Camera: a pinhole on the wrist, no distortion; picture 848 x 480 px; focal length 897.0 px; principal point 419.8 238.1 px. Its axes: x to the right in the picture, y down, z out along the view. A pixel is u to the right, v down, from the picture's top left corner.
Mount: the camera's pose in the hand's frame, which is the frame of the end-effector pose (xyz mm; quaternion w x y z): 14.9 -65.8 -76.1 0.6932 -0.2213 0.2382 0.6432
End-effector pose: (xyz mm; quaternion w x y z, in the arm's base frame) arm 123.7 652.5 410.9 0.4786 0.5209 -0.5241 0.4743
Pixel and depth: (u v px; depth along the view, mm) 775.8 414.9 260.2
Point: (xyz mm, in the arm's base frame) -55.6 590.2 386.9
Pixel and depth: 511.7 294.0 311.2
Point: -29.0 503.5 408.9
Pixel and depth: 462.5 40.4 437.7
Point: -89.9 386.7 519.3
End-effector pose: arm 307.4 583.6 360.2 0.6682 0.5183 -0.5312 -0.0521
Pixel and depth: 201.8 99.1 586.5
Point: -85.7 284.7 524.2
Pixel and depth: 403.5 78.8 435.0
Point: 56.7 427.8 546.9
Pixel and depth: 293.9 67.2 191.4
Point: 249.4 501.8 410.0
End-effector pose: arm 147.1 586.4 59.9 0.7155 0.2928 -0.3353 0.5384
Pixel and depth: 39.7 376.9 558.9
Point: -42.5 178.2 325.9
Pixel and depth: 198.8 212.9 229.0
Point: 100.9 501.6 168.2
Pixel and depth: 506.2 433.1 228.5
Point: 35.5 526.3 101.8
